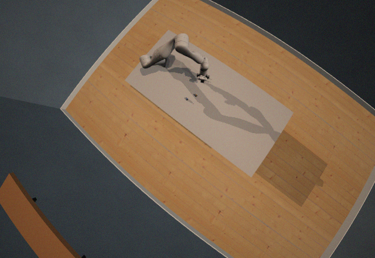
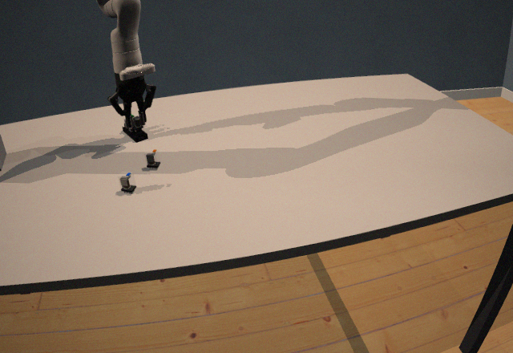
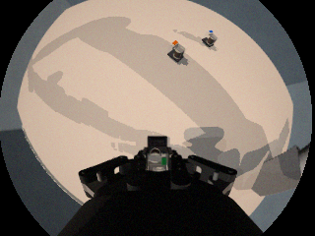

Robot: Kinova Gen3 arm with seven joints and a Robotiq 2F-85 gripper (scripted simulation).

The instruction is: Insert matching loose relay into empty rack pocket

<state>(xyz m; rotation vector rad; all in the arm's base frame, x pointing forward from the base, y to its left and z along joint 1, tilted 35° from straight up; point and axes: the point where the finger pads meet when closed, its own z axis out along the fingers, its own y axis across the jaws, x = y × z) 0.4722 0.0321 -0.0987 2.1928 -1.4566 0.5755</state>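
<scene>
My hand is 4 cm above the black rack, 3 cm to the right of it and 1 cm past it.
</scene>
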